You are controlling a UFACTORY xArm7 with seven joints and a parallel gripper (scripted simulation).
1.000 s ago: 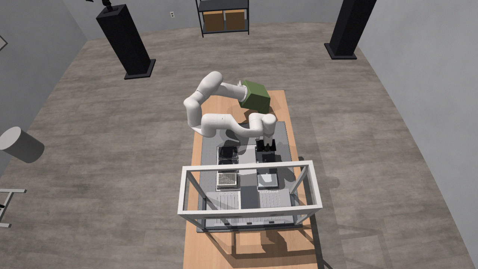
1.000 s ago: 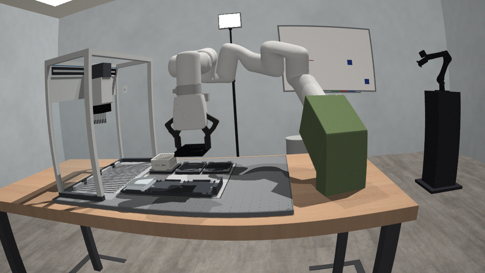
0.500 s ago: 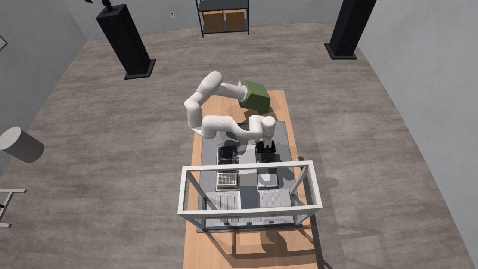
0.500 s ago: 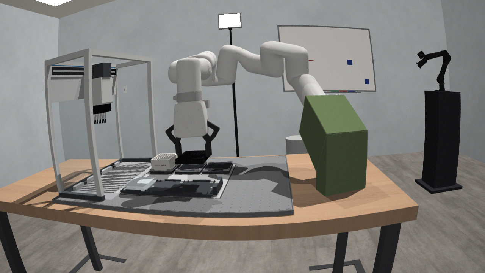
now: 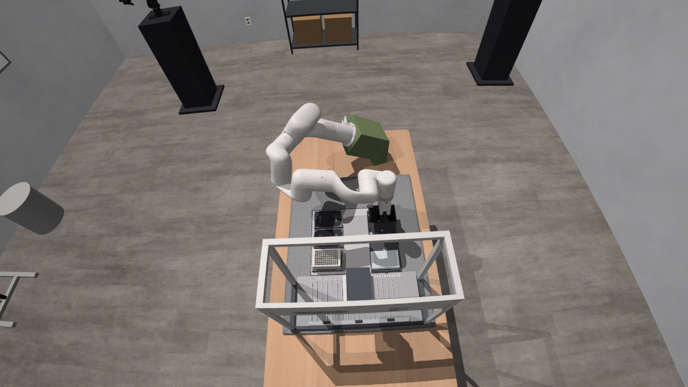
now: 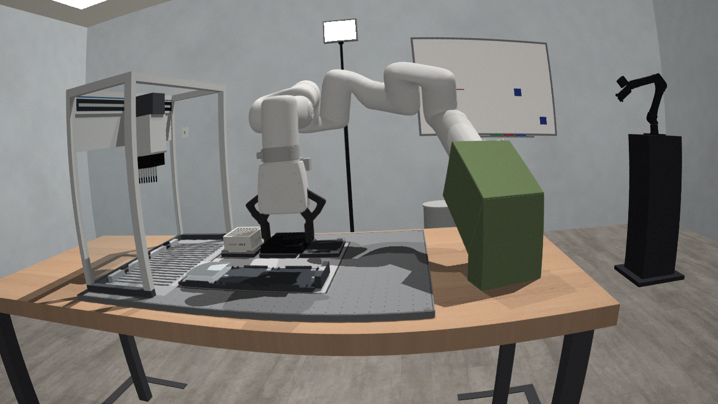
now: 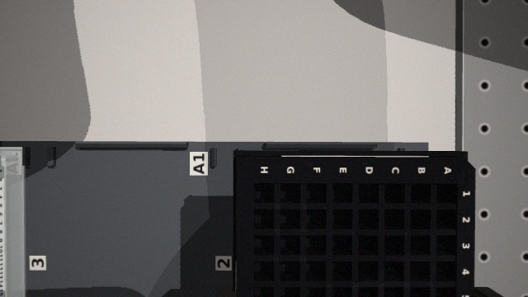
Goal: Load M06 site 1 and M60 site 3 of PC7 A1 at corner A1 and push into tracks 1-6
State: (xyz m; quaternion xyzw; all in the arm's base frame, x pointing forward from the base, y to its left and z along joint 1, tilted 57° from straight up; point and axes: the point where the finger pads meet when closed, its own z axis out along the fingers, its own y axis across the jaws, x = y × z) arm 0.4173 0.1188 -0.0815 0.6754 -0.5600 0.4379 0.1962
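Right now the dark plate carrier PC7 is 10 cm ahead of my hand and 8 cm below it. Also, from my hand: 384-well plate M60: 21 cm ahead, 8 cm below; then black 96-well plate M06: 1 cm below; then nest S1: 26 cm to the right, 9 cm below, 2 cm behind.
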